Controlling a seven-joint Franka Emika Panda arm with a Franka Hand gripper.
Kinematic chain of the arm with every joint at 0, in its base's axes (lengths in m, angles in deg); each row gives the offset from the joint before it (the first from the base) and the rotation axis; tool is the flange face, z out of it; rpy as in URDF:
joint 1: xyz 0 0 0.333 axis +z
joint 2: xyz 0 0 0 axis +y
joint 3: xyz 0 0 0.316 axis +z
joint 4: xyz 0.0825 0 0 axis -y
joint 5: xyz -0.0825 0 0.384 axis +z
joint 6: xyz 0 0 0 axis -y
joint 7: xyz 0.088 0 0 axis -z
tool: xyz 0 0 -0.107 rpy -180 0 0
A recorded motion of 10 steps. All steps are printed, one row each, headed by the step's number.
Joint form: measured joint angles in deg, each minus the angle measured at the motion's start. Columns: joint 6, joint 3, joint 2, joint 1, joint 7, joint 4, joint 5.
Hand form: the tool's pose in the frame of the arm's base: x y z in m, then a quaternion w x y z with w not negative. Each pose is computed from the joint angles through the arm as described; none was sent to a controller.
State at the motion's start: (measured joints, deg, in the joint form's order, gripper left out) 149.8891 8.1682 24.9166 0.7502 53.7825 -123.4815 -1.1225
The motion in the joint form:
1: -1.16 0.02 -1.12 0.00 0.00 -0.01 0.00
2: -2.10 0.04 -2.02 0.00 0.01 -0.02 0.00
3: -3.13 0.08 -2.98 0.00 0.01 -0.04 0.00
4: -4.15 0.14 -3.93 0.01 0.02 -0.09 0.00
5: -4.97 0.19 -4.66 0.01 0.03 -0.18 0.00
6: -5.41 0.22 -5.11 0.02 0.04 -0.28 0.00
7: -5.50 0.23 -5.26 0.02 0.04 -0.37 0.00
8: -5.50 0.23 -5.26 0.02 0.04 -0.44 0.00
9: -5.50 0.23 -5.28 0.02 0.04 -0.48 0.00
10: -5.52 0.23 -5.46 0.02 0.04 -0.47 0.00
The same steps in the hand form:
1: 0.5641 0.0895 0.2080 0.02774 -0.92476 0.37954 -0.00046
2: 0.5642 0.0895 0.2153 0.02655 -0.92496 0.37913 -0.00058
3: 0.5640 0.0896 0.2230 0.02516 -0.92527 0.37848 -0.00042
4: 0.5635 0.0901 0.2305 0.02369 -0.92563 0.37769 -0.00001
5: 0.5626 0.0903 0.2358 0.02216 -0.92590 0.37712 0.00097
6: 0.5619 0.0906 0.2389 0.02131 -0.92607 0.37674 0.00141
7: 0.5614 0.0906 0.2396 0.02104 -0.92613 0.37660 0.00156
8: 0.5610 0.0905 0.2391 0.02072 -0.92615 0.37659 0.00209
9: 0.5607 0.0905 0.2391 0.02061 -0.92615 0.37658 0.00222
10: 0.5611 0.0905 0.2409 0.02118 -0.92616 0.37654 0.00085

